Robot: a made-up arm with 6 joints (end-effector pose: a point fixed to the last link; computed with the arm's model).
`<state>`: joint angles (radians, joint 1 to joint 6).
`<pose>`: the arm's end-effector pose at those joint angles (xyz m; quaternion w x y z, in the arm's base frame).
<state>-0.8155 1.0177 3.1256 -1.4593 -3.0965 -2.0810</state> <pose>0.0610 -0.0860 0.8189 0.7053 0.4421 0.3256 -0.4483</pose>
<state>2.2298 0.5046 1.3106 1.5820 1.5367 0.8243</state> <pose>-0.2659 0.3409 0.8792 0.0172 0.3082 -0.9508 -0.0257</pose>
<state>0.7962 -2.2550 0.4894 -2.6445 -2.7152 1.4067</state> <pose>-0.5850 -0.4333 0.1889 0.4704 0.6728 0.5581 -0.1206</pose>
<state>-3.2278 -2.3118 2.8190 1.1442 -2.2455 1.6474</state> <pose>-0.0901 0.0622 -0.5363 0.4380 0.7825 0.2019 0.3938</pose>
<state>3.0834 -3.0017 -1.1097 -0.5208 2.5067 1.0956</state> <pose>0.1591 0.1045 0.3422 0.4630 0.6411 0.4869 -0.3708</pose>
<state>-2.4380 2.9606 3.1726 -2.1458 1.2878 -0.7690</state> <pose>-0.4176 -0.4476 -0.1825 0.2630 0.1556 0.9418 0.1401</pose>
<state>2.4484 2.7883 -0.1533 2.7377 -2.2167 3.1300</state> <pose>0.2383 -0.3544 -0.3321 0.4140 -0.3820 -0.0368 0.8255</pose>
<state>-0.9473 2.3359 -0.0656 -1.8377 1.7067 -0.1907</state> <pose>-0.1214 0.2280 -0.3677 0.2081 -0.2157 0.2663 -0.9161</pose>
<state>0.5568 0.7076 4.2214 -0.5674 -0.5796 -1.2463</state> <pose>-0.2161 -0.2645 0.2315 0.0591 -0.1288 0.6186 -0.7728</pose>
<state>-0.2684 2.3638 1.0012 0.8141 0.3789 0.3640</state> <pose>0.3875 -0.1998 -0.6118 0.7935 -0.3440 0.4215 0.2726</pose>
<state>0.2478 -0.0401 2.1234 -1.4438 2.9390 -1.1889</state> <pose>-0.1963 -0.0668 0.9586 0.8559 -0.2165 0.4629 0.0794</pose>
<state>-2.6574 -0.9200 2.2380 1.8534 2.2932 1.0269</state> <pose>0.7157 0.3352 0.1791 0.5993 0.1323 -0.3408 -0.7122</pose>
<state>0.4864 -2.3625 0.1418 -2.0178 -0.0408 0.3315</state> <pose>-0.5444 -0.2239 0.3135 0.0373 0.3611 -0.5585 0.7458</pose>
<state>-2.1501 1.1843 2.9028 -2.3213 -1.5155 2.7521</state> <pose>-0.0939 -0.3066 0.7897 0.1378 -0.9865 -0.0817 0.0345</pose>
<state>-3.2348 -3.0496 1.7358 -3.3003 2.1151 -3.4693</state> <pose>-0.0429 -0.1258 -0.7297 0.1229 -0.9575 0.0812 -0.2479</pose>
